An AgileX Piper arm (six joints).
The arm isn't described. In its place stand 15 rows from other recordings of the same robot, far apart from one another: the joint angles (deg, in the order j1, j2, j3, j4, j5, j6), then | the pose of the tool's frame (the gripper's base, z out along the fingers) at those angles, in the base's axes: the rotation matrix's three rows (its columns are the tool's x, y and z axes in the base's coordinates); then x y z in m.
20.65 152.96 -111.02 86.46 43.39 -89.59 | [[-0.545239 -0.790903 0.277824], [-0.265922 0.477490 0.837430], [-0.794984 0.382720 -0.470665]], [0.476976 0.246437 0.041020]
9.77 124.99 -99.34 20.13 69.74 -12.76 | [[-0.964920 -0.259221 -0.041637], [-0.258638 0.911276 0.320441], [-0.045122 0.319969 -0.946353]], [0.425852 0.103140 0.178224]
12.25 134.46 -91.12 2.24 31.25 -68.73 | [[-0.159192 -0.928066 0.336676], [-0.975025 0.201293 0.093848], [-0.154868 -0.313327 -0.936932]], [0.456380 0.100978 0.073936]
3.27 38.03 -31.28 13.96 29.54 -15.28 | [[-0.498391 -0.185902 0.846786], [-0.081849 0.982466 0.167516], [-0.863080 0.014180 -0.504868]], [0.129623 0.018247 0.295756]
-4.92 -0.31 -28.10 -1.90 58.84 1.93 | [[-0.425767 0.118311 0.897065], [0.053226 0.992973 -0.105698], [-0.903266 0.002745 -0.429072]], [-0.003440 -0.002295 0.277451]
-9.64 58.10 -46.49 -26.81 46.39 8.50 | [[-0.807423 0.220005 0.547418], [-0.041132 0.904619 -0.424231], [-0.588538 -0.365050 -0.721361]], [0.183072 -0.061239 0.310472]
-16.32 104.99 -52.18 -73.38 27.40 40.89 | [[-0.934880 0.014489 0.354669], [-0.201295 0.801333 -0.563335], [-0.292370 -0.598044 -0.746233]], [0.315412 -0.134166 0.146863]
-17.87 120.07 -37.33 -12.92 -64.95 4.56 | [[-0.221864 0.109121 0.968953], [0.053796 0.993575 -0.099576], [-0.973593 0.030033 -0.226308]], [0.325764 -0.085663 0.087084]
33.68 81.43 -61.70 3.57 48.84 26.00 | [[-0.926812 -0.149102 0.344657], [-0.047602 0.957041 0.286020], [-0.372497 0.248681 -0.894094]], [0.234573 0.161449 0.284130]
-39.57 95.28 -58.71 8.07 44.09 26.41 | [[-0.303061 0.917977 0.255876], [0.938902 0.333590 -0.084740], [-0.163147 0.214561 -0.962988]], [0.246508 -0.192181 0.200457]
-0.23 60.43 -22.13 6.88 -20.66 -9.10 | [[-0.223065 0.034919 0.974178], [-0.045448 0.997899 -0.046176], [-0.973744 -0.054575 -0.221009]], [0.204515 -0.004667 0.248258]
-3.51 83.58 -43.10 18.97 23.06 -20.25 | [[-0.839696 -0.047319 0.540992], [0.004710 0.995525 0.094386], [-0.543037 0.081803 -0.835715]], [0.272550 -0.005109 0.204247]
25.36 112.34 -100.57 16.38 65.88 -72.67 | [[0.092471 -0.982262 0.163126], [-0.931711 -0.027569 0.362151], [-0.351230 -0.185475 -0.917734]], [0.371466 0.201987 0.278270]
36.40 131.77 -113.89 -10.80 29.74 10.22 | [[-0.548066 -0.527666 0.648993], [-0.386469 0.847866 0.362994], [-0.741799 -0.051871 -0.668614]], [0.434348 0.309720 0.212575]
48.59 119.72 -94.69 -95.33 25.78 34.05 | [[0.261601 -0.364996 0.893500], [-0.905098 0.228738 0.358436], [-0.335205 -0.902473 -0.270520]], [0.356898 0.345103 0.259247]
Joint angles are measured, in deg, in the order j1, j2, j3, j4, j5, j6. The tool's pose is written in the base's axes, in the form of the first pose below.
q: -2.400 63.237 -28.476 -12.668 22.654 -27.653
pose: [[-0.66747 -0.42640 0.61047], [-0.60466 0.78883 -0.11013], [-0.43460 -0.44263 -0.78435]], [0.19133 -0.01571 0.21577]
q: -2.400 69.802 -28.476 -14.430 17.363 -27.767
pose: [[-0.65565 -0.46607 0.59406], [-0.63474 0.76632 -0.09933], [-0.40894 -0.44219 -0.79827]], [0.20770 -0.01548 0.19789]
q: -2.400 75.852 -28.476 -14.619 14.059 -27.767
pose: [[-0.66674 -0.49734 0.55507], [-0.64007 0.76364 -0.08463], [-0.38179 -0.41171 -0.82748]], [0.21883 -0.01476 0.17820]
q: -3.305 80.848 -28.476 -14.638 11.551 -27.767
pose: [[-0.68808 -0.50903 0.51713], [-0.63122 0.77141 -0.08055], [-0.35792 -0.38185 -0.85211]], [0.22595 -0.01766 0.16079]
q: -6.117 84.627 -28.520 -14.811 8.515 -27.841
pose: [[-0.71558 -0.48517 0.50254], [-0.60223 0.79301 -0.09192], [-0.35392 -0.36843 -0.85965]], [0.23121 -0.02824 0.14818]
